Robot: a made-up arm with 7 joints. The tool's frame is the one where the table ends. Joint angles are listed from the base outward.
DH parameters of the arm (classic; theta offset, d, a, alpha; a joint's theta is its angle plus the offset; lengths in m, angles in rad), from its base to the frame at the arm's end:
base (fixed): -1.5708 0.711 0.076 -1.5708
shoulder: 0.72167 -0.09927 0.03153 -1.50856
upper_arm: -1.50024 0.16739 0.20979 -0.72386
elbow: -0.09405 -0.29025 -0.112 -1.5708
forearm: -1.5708 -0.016 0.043 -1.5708
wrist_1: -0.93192 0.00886 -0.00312 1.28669
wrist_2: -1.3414 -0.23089 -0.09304 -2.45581
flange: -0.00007 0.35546 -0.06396 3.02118
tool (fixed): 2.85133 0.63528 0 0
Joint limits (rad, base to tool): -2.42..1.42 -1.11..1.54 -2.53..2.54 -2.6..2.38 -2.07..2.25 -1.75..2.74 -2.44..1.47
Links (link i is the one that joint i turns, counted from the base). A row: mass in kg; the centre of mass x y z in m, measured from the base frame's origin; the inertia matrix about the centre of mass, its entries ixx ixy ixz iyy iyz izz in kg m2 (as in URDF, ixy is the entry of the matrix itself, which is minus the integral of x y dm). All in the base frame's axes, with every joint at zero. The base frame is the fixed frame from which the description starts. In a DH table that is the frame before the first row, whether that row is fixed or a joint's. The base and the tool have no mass.
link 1: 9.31; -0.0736 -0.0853 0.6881; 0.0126 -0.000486 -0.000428 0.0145 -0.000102 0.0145
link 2: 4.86; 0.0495 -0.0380 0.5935; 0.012 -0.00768 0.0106 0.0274 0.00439 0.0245
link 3: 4.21; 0.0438 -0.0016 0.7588; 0.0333 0 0.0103 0.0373 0 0.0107
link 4: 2.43; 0.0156 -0.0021 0.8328; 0.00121 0 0 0.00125 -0.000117 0.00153
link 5: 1.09; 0.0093 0.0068 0.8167; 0.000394 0 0 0.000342 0 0.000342
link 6: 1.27; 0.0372 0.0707 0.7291; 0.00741 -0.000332 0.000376 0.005 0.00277 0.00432
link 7: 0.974; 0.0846 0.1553 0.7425; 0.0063 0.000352 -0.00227 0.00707 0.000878 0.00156
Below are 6 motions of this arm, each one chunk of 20 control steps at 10 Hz.
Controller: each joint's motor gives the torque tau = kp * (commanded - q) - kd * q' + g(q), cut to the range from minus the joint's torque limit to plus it. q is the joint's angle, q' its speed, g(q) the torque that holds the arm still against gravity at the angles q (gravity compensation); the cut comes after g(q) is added. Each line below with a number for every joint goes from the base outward.
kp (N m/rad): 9.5 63 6.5 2.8 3.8 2.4 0.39
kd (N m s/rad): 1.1 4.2 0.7 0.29 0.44 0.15 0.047
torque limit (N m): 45 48 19 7.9 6.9 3.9 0.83
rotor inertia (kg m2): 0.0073 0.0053 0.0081 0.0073 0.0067 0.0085 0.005
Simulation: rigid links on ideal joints. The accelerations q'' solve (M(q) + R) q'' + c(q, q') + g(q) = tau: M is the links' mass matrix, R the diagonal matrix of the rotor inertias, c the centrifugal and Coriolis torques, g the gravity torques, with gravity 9.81 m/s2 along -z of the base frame. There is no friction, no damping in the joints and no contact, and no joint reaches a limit. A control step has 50 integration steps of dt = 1/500 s. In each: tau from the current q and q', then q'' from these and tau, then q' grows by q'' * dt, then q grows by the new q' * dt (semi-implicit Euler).
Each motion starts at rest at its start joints. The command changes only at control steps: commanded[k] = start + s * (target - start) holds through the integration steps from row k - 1 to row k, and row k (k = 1, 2, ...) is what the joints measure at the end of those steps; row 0 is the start. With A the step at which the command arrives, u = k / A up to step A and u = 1 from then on. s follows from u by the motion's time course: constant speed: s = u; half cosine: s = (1 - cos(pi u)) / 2; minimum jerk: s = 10 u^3 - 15 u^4 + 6 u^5; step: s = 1 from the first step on.
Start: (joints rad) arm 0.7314 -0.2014 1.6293 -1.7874 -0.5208 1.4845 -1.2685
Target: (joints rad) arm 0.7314 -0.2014 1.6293 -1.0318 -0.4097 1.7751 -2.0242
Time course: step
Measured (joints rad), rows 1 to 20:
1: 0.7550 -0.2019 1.6285 -1.5819 -0.4487 1.6167 -1.3404
2: 0.7889 -0.2038 1.6487 -1.2799 -0.3827 1.7954 -1.6101
3: 0.8106 -0.2030 1.6630 -1.0751 -0.3805 1.8841 -1.9865
4: 0.8110 -0.2008 1.6551 -0.9635 -0.3972 1.8828 -2.2658
5: 0.7903 -0.1999 1.6364 -0.9232 -0.4114 1.8367 -2.3618
6: 0.7560 -0.2012 1.6208 -0.9329 -0.4209 1.7907 -2.3043
7: 0.7178 -0.2036 1.6122 -0.9665 -0.4257 1.7658 -2.1731
8: 0.6846 -0.2048 1.6081 -1.0007 -0.4271 1.7595 -2.0487
9: 0.6619 -0.2042 1.6069 -1.0208 -0.4270 1.7620 -1.9767
10: 0.6513 -0.2026 1.6082 -1.0227 -0.4266 1.7664 -1.9618
11: 0.6513 -0.2009 1.6119 -1.0119 -0.4259 1.7699 -1.9844
12: 0.6590 -0.1996 1.6171 -0.9977 -0.4244 1.7716 -2.0194
13: 0.6716 -0.1989 1.6226 -0.9884 -0.4220 1.7718 -2.0476
14: 0.6866 -0.1988 1.6276 -0.9882 -0.4188 1.7713 -2.0601
15: 0.7024 -0.1990 1.6317 -0.9971 -0.4150 1.7707 -2.0569
16: 0.7181 -0.1997 1.6346 -1.0122 -0.4111 1.7707 -2.0435
17: 0.7330 -0.2005 1.6365 -1.0293 -0.4074 1.7716 -2.0268
18: 0.7464 -0.2013 1.6372 -1.0449 -0.4044 1.7733 -2.0125
19: 0.7579 -0.2020 1.6370 -1.0565 -0.4022 1.7756 -2.0037
20: 0.7667 -0.2026 1.6362 -1.0634 -0.4010 1.7778 -2.0009

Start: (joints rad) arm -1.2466 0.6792 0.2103 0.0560 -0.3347 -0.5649 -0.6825
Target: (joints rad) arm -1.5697 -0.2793 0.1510 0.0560 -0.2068 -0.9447 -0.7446
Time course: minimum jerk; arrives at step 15
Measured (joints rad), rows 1 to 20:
1: -1.2470 0.6781 0.2100 0.0564 -0.3347 -0.5661 -0.6831
2: -1.2496 0.6695 0.2082 0.0591 -0.3350 -0.5743 -0.6868
3: -1.2582 0.6431 0.2040 0.0658 -0.3361 -0.5955 -0.6944
4: -1.2760 0.5905 0.1981 0.0757 -0.3372 -0.6299 -0.7027
5: -1.3046 0.5101 0.1927 0.0871 -0.3359 -0.6715 -0.7067
6: -1.3416 0.4067 0.1900 0.0990 -0.3291 -0.7136 -0.7047
7: -1.3820 0.2883 0.1916 0.1112 -0.3154 -0.7519 -0.6998
8: -1.4202 0.1640 0.1969 0.1224 -0.2949 -0.7849 -0.6976
9: -1.4530 0.0423 0.2026 0.1296 -0.2685 -0.8123 -0.7022
10: -1.4797 -0.0690 0.2049 0.1292 -0.2387 -0.8337 -0.7135
11: -1.5005 -0.1625 0.2016 0.1185 -0.2089 -0.8493 -0.7290
12: -1.5161 -0.2322 0.1928 0.0970 -0.1831 -0.8609 -0.7460
13: -1.5276 -0.2753 0.1808 0.0678 -0.1654 -0.8718 -0.7622
14: -1.5366 -0.2931 0.1686 0.0374 -0.1590 -0.8862 -0.7757
15: -1.5450 -0.2922 0.1577 0.0145 -0.1647 -0.9074 -0.7836
16: -1.5552 -0.2840 0.1484 0.0059 -0.1800 -0.9353 -0.7827
17: -1.5671 -0.2775 0.1423 0.0104 -0.2006 -0.9620 -0.7715
18: -1.5780 -0.2751 0.1415 0.0213 -0.2198 -0.9787 -0.7523
19: -1.5852 -0.2755 0.1454 0.0333 -0.2308 -0.9818 -0.7321
20: -1.5877 -0.2769 0.1511 0.0438 -0.2315 -0.9736 -0.7185

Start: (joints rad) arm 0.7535 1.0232 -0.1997 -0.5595 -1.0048 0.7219 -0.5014
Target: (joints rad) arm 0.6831 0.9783 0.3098 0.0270 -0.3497 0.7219 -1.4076
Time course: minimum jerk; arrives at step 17
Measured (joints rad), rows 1 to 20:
1: 0.7535 1.0232 -0.1997 -0.5593 -1.0046 0.7219 -0.5018
2: 0.7533 1.0228 -0.1992 -0.5580 -1.0028 0.7219 -0.5051
3: 0.7527 1.0219 -0.1969 -0.5532 -0.9967 0.7223 -0.5166
4: 0.7513 1.0202 -0.1902 -0.5416 -0.9831 0.7232 -0.5429
5: 0.7486 1.0175 -0.1754 -0.5204 -0.9586 0.7248 -0.5894
6: 0.7444 1.0138 -0.1492 -0.4874 -0.9206 0.7269 -0.6586
7: 0.7386 1.0092 -0.1091 -0.4425 -0.8677 0.7296 -0.7495
8: 0.7317 1.0037 -0.0547 -0.3870 -0.8004 0.7329 -0.8568
9: 0.7243 0.9976 0.0122 -0.3233 -0.7209 0.7367 -0.9715
10: 0.7172 0.9916 0.0869 -0.2542 -0.6336 0.7398 -1.0824
11: 0.7109 0.9864 0.1626 -0.1823 -0.5449 0.7401 -1.1787
12: 0.7054 0.9826 0.2320 -0.1106 -0.4629 0.7357 -1.2527
13: 0.6998 0.9806 0.2885 -0.0434 -0.3957 0.7257 -1.3024
14: 0.6932 0.9803 0.3283 0.0134 -0.3492 0.7121 -1.3309
15: 0.6853 0.9809 0.3508 0.0543 -0.3251 0.6985 -1.3442
16: 0.6766 0.9817 0.3579 0.0765 -0.3203 0.6887 -1.3491
17: 0.6689 0.9822 0.3532 0.0812 -0.3285 0.6849 -1.3515
18: 0.6638 0.9820 0.3416 0.0731 -0.3420 0.6874 -1.3570
19: 0.6624 0.9811 0.3274 0.0585 -0.3544 0.6956 -1.3686
20: 0.6650 0.9798 0.3144 0.0423 -0.3618 0.7077 -1.3860

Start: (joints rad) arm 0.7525 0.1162 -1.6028 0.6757 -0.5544 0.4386 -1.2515
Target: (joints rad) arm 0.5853 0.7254 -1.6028 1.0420 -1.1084 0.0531 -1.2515
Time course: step
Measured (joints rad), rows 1 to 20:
1: 0.6773 0.3746 -1.5577 0.9243 -0.5741 0.5267 -1.3858
2: 0.5788 0.7068 -1.7010 1.1879 -0.7466 0.3085 -1.5591
3: 0.5505 0.8556 -1.8088 1.2602 -1.0163 -0.0590 -1.5394
4: 0.5808 0.8470 -1.7209 1.2215 -1.2523 -0.3271 -1.3160
5: 0.6239 0.7808 -1.5587 1.1398 -1.4099 -0.4313 -1.0849
6: 0.6410 0.7373 -1.4351 1.1115 -1.4304 -0.3575 -0.9519
7: 0.6239 0.7211 -1.4150 1.1211 -1.3587 -0.1958 -0.9452
8: 0.5908 0.7165 -1.4807 1.1297 -1.2499 -0.0387 -1.0691
9: 0.5624 0.7143 -1.5685 1.1236 -1.1370 0.0812 -1.2473
10: 0.5488 0.7121 -1.6341 1.0966 -1.0442 0.1637 -1.3839
11: 0.5500 0.7122 -1.6669 1.0518 -0.9882 0.2085 -1.4426
12: 0.5612 0.7161 -1.6731 1.0018 -0.9748 0.2130 -1.4406
13: 0.5769 0.7225 -1.6618 0.9625 -0.9969 0.1826 -1.4084
14: 0.5924 0.7284 -1.6412 0.9448 -1.0402 0.1314 -1.3682
15: 0.6038 0.7317 -1.6180 0.9514 -1.0881 0.0763 -1.3295
16: 0.6088 0.7322 -1.5980 0.9778 -1.1274 0.0305 -1.2926
17: 0.6069 0.7308 -1.5847 1.0152 -1.1506 0.0011 -1.2558
18: 0.5997 0.7285 -1.5796 1.0536 -1.1571 -0.0102 -1.2212
19: 0.5901 0.7262 -1.5813 1.0845 -1.1506 -0.0063 -1.1947
20: 0.5810 0.7240 -1.5874 1.1025 -1.1366 0.0079 -1.1824

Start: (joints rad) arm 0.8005 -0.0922 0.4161 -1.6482 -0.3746 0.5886 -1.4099
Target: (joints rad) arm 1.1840 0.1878 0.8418 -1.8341 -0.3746 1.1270 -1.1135
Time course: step
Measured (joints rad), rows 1 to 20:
1: 0.8552 0.0048 0.4832 -1.5912 -0.5755 0.6763 -1.2638
2: 0.9479 0.1456 0.5689 -1.5747 -0.6822 0.8293 -1.1198
3: 1.0385 0.2191 0.6788 -1.6438 -0.5833 0.9973 -1.0902
4: 1.1106 0.2201 0.8428 -1.7822 -0.4246 1.1482 -1.1674
5: 1.1696 0.2001 1.0162 -1.9296 -0.3061 1.2479 -1.2793
6: 1.2295 0.2019 1.1171 -2.0250 -0.2449 1.3018 -1.3427
7: 1.2891 0.2222 1.1289 -2.0662 -0.2223 1.3172 -1.3339
8: 1.3323 0.2354 1.0935 -2.0771 -0.2184 1.2917 -1.2727
9: 1.3486 0.2305 1.0422 -2.0655 -0.2290 1.2423 -1.1899
10: 1.3385 0.2127 0.9837 -2.0289 -0.2604 1.1950 -1.1206
11: 1.3082 0.1914 0.9192 -1.9713 -0.3126 1.1630 -1.0933
12: 1.2661 0.1738 0.8525 -1.9037 -0.3732 1.1418 -1.1127
13: 1.2207 0.1633 0.7911 -1.8368 -0.4275 1.1203 -1.1564
14: 1.1791 0.1604 0.7436 -1.7785 -0.4661 1.0930 -1.1912
15: 1.1462 0.1633 0.7167 -1.7348 -0.4856 1.0634 -1.1944
16: 1.1238 0.1690 0.7129 -1.7106 -0.4861 1.0396 -1.1635
17: 1.1115 0.1751 0.7304 -1.7074 -0.4706 1.0296 -1.1140
18: 1.1078 0.1803 0.7639 -1.7227 -0.4441 1.0373 -1.0686
19: 1.1114 0.1848 0.8056 -1.7506 -0.4127 1.0607 -1.0456
20: 1.1216 0.1893 0.8475 -1.7842 -0.3819 1.0923 -1.0503

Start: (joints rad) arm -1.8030 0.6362 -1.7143 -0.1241 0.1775 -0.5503 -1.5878
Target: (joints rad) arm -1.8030 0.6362 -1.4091 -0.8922 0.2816 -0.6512 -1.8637
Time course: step
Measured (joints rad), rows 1 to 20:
1: -1.7845 0.6319 -1.6183 -0.3129 0.2080 -0.5562 -1.6700
2: -1.7577 0.6359 -1.4685 -0.6392 0.2351 -0.6274 -1.8026
3: -1.7498 0.6429 -1.3733 -0.8867 0.2482 -0.7331 -1.8487
4: -1.7690 0.6401 -1.3513 -1.0197 0.2575 -0.7765 -1.8141
5: -1.8053 0.6345 -1.3748 -1.0609 0.2586 -0.7538 -1.7776
6: -1.8414 0.6330 -1.4102 -1.0385 0.2553 -0.7144 -1.7778
7: -1.8628 0.6346 -1.4356 -0.9887 0.2538 -0.6853 -1.8064
8: -1.8645 0.6359 -1.4429 -0.9410 0.2566 -0.6682 -1.8407
9: -1.8500 0.6362 -1.4349 -0.9076 0.2636 -0.6570 -1.8650
10: -1.8272 0.6362 -1.4195 -0.8872 0.2735 -0.6479 -1.8757
11: -1.8041 0.6364 -1.4046 -0.8742 0.2840 -0.6396 -1.8771
12: -1.7864 0.6366 -1.3947 -0.8654 0.2928 -0.6325 -1.8755
13: -1.7768 0.6367 -1.3909 -0.8603 0.2983 -0.6279 -1.8754
14: -1.7751 0.6367 -1.3921 -0.8597 0.2997 -0.6273 -1.8773
15: -1.7794 0.6367 -1.3961 -0.8642 0.2975 -0.6310 -1.8795
16: -1.7873 0.6365 -1.4013 -0.8727 0.2927 -0.6383 -1.8793
17: -1.7962 0.6364 -1.4063 -0.8834 0.2867 -0.6473 -1.8752
18: -1.8043 0.6362 -1.4105 -0.8940 0.2809 -0.6559 -1.8679
19: -1.8101 0.6360 -1.4137 -0.9025 0.2762 -0.6623 -1.8596
20: -1.8133 0.6359 -1.4157 -0.9078 0.2733 -0.6655 -1.8527

